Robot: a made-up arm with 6 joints.
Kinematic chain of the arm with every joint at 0, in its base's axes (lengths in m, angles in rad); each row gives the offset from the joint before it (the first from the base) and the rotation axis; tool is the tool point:
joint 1: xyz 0 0 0.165 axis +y
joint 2: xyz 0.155 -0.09 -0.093 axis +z
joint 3: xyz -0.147 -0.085 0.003 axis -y
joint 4: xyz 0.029 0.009 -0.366 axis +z
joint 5: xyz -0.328 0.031 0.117 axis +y
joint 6: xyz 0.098 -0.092 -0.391 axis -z
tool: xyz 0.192 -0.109 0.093
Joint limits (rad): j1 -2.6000..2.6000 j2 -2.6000..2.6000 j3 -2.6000..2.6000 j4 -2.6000..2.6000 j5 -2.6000..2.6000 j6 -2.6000..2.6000
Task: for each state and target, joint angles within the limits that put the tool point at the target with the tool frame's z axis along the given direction. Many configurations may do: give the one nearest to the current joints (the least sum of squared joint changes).
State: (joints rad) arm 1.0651 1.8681 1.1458 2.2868 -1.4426 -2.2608
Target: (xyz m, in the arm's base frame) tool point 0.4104 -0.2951 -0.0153 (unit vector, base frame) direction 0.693 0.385 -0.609
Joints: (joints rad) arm 0.2233 1.8091 0.3107 1.6155 -2.0661 -1.7595
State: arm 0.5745 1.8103 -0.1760 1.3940 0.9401 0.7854
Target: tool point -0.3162 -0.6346 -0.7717 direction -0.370 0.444 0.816
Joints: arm 1.4357 1.7205 -0.6237 0.9085 1.4476 -0.0245
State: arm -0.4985 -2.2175 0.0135 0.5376 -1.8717 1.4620
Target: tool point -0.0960 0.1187 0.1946 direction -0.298 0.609 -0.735
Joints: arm -0.3690 -2.3714 0.5547 1.1824 -2.0639 0.7315
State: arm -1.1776 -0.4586 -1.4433 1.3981 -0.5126 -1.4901
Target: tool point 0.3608 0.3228 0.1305 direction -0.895 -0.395 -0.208
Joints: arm -1.4683 -1.2033 -0.6418 0.9342 -0.5501 -1.5589
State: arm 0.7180 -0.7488 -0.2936 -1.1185 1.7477 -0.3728
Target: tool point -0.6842 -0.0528 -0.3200 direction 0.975 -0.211 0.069
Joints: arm 0.4474 -0.0318 -0.0669 -0.2203 1.0001 -0.8217
